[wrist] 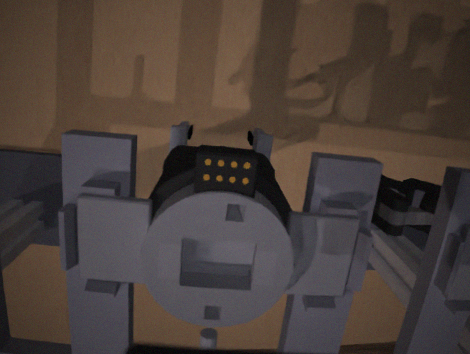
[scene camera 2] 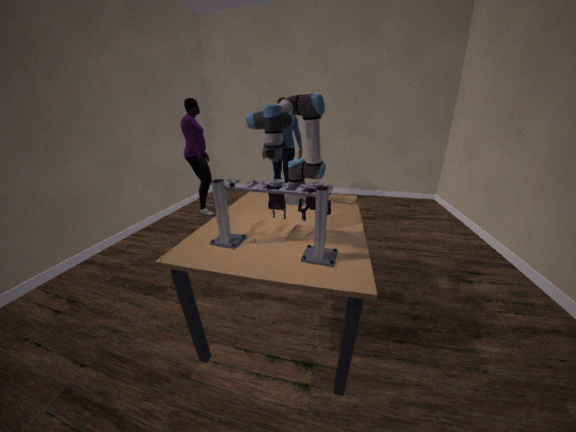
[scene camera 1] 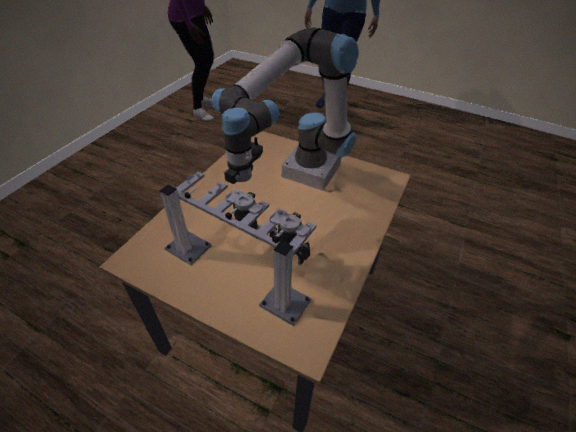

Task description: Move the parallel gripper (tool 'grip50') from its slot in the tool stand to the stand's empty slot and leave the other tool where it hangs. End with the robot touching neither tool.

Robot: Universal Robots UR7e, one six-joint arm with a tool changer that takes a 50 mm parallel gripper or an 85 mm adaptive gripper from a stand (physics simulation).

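The parallel gripper hangs in the stand's middle slot, fingers apart with nothing between them. Its round top plate faces up, with side wings over the two rails. The arm's bare wrist end is above the stand, apart from this tool. The other tool hangs in the slot nearest the right post in scene camera 1. The empty slot's inner rail shows toward the left post, with no tool beside it.
The stand's crossbar joins a left post and a right post on the table. The robot base is behind it. Two people stand beyond the table.
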